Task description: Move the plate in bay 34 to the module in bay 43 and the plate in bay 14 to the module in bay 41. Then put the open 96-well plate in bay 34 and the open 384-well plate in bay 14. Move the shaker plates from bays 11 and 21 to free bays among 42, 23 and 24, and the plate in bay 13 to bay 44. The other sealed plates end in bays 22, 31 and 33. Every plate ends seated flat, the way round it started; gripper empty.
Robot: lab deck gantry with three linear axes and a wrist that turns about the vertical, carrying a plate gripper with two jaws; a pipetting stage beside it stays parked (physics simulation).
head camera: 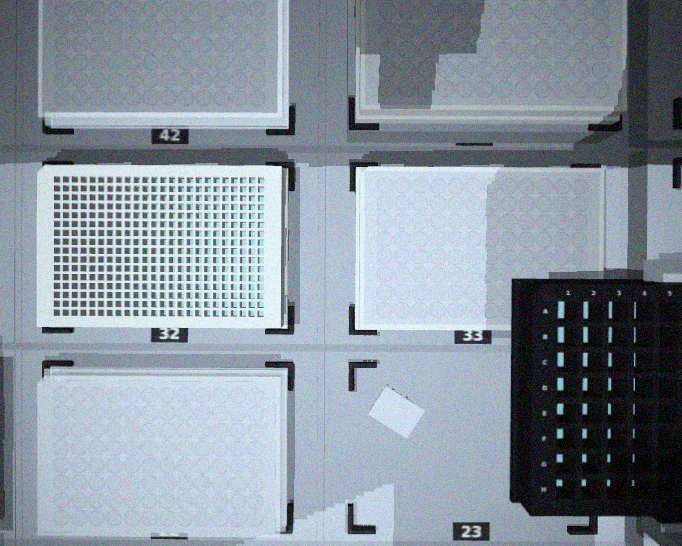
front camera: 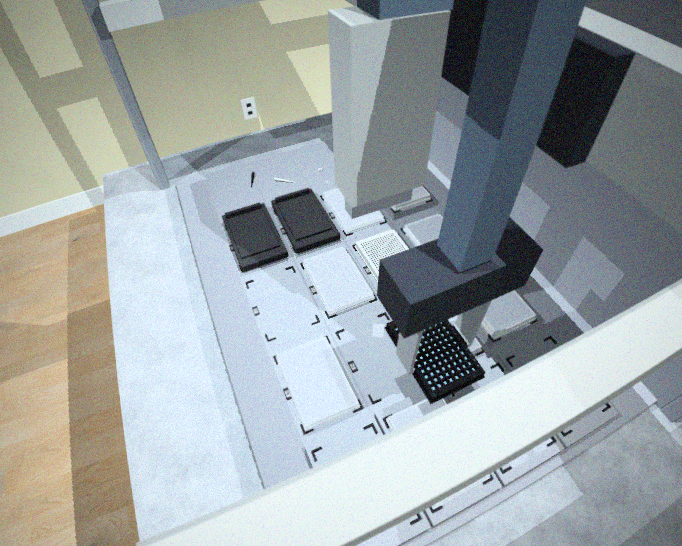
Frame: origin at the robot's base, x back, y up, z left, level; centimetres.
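Seen in the pictures: gripper, between the fingertips: (front camera: 433, 349); robot's base, origin of its link: (front camera: 226, 227).
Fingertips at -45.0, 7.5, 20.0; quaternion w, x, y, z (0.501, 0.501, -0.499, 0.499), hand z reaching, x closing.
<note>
Pixels of each thing's middle, then the offset from my fingertips to it, as dx, dy, dz. "spot": a spot on its surface instead.
- open black 96-well plate, middle of its body: (front camera: 433, 349) +0.0, +0.0, +0.0
- open white 384-well plate, middle of its body: (head camera: 164, 247) (front camera: 390, 259) +22.2, -6.8, +5.7
- bay 42, a spot on its surface: (head camera: 162, 56) spot: +22.1, -6.1, +15.4
- bay 33, a spot on its surface: (head camera: 432, 244) spot: +8.3, -6.1, +5.9
- bay 22, a spot on its surface: (head camera: 162, 455) (front camera: 337, 276) spot: +22.0, -6.1, -4.9
- white scrap, middle of its body: (head camera: 396, 412) (front camera: 378, 330) +9.9, -7.5, -3.1
My gripper (front camera: 439, 357) is shut on the open black 96-well plate (front camera: 449, 364) (head camera: 597, 398), held level above the deck, overlapping bay 33's corner and bay 23's right side in the head view. The open white 384-well plate (front camera: 382, 250) (head camera: 159, 247) sits in bay 32. Sealed plates sit in bay 42 (head camera: 162, 56), bay 33 (head camera: 432, 244) and bay 22 (front camera: 339, 281) (head camera: 162, 455). Another sealed plate (front camera: 509, 312) (head camera: 528, 62) is right of bay 42. A sealed plate (front camera: 318, 381) lies at the near left. Bay 34 is hidden.
Two black shaker modules (front camera: 254, 236) (front camera: 305, 218) stand at the far left, with no plate visible on them. A pale pipetting stage (front camera: 386, 113) hangs behind the gripper. A white scrap (front camera: 379, 329) (head camera: 397, 411) lies in bay 23. A pale rail (front camera: 398, 455) crosses the front.
</note>
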